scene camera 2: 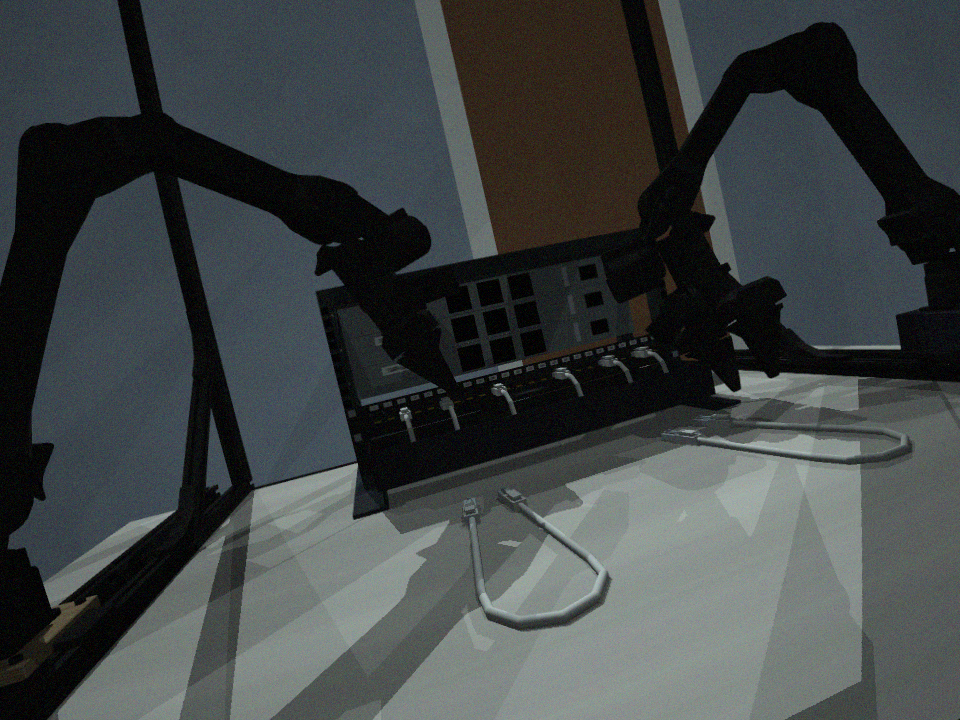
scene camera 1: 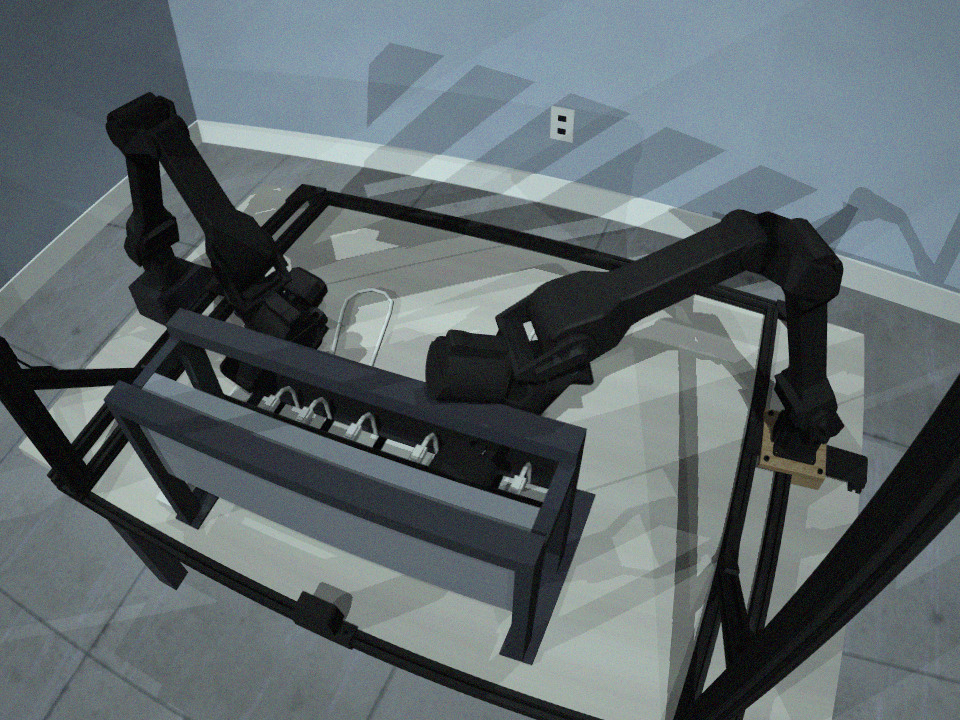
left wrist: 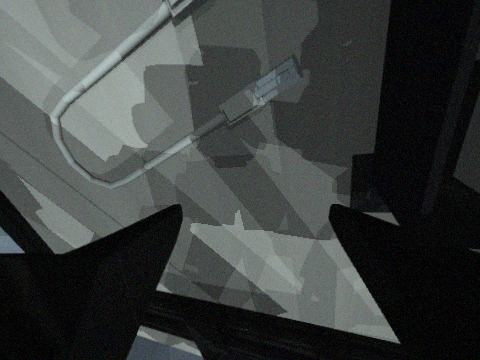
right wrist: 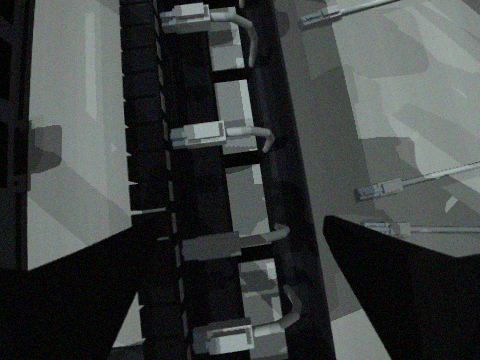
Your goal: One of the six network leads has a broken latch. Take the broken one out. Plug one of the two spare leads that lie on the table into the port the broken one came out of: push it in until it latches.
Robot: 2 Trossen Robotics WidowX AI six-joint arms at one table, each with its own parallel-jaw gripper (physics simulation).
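Where they show: left gripper, between the fingertips: (scene camera 2: pixel 754 384) (left wrist: pixel 255 211); right gripper, between the fingertips: (scene camera 2: pixel 453 387) (scene camera 1: pixel 468 451) (right wrist: pixel 241 225); left arm's base, origin of its link: (scene camera 1: pixel 164 276); right arm's base, origin of its link: (scene camera 1: pixel 795 442).
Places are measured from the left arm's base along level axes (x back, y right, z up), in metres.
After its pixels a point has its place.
Observation:
Six leads stand in the rack's ports; one (scene camera 2: pixel 405 422) @(z 0.016, x -0.710, y 0.075 m) is at the left end in scene camera 2. My right gripper (right wrist: pixel 241 225) @(z 0.041, x -0.645, y 0.102 m) is open above the port row. A shadowed lead (right wrist: pixel 211 246) @(z 0.028, x -0.657, y 0.120 m) (scene camera 2: pixel 448 404) @(z 0.022, x -0.657, y 0.097 m) lies between its spread fingertips in the right wrist view, not gripped. That lead shows no bright latch tab there; neighbouring leads (right wrist: pixel 198 134) @(z 0.028, x -0.590, y 0.126 m) (right wrist: pixel 223 338) @(z 0.028, x -0.708, y 0.115 m) do. Shadow leaves its latch unclear. My left gripper (left wrist: pixel 255 211) @(z -0.032, x -0.301, y 0.021 m) (scene camera 2: pixel 752 379) @(z -0.032, x -0.301, y 0.021 m) is open and empty, over the table near one spare lead (left wrist: pixel 80 90) @(z -0.062, x -0.378, y -0.118 m) (scene camera 2: pixel 814 457) @(z -0.063, x -0.375, y -0.146 m) (scene camera 1: pixel 385 325) @(z -0.062, x -0.384, y -0.114 m). The other spare lead (scene camera 2: pixel 542 620) @(z -0.063, x -0.644, y -0.244 m) lies looped on the table.
The dark rack (scene camera 1: pixel 310 352) @(z 0.195, x -0.497, y 0.161 m) (scene camera 2: pixel 465 457) stands between the arms, its upper panel behind the port row in scene camera 2. A black frame (scene camera 1: pixel 480 227) @(z -0.047, x -0.413, y -0.384 m) edges the table. The other spare's plug (right wrist: pixel 380 189) @(z -0.056, x -0.623, y -0.042 m) lies beside the rack's base, near my right gripper's outer finger in the right wrist view.

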